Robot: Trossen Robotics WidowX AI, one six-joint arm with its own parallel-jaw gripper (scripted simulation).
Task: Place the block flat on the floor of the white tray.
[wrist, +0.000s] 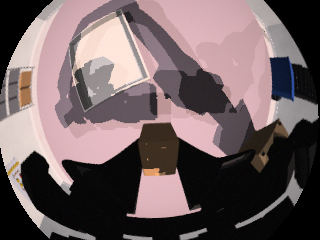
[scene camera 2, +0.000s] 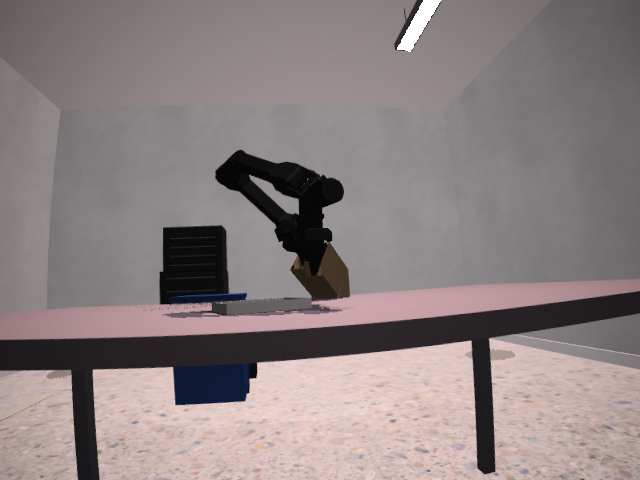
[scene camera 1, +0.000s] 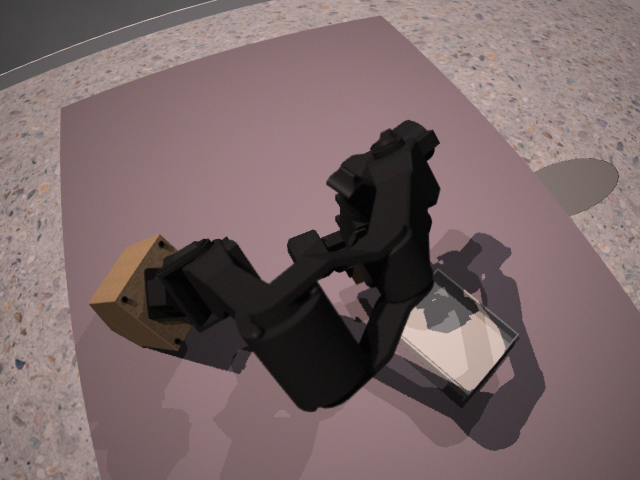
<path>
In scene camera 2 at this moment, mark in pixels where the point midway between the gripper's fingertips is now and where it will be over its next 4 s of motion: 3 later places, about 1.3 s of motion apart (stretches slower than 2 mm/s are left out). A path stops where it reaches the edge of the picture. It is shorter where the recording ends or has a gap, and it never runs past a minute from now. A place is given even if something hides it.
My gripper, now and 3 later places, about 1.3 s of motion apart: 312, 275; 260, 279; 259, 304; 260, 307
</path>
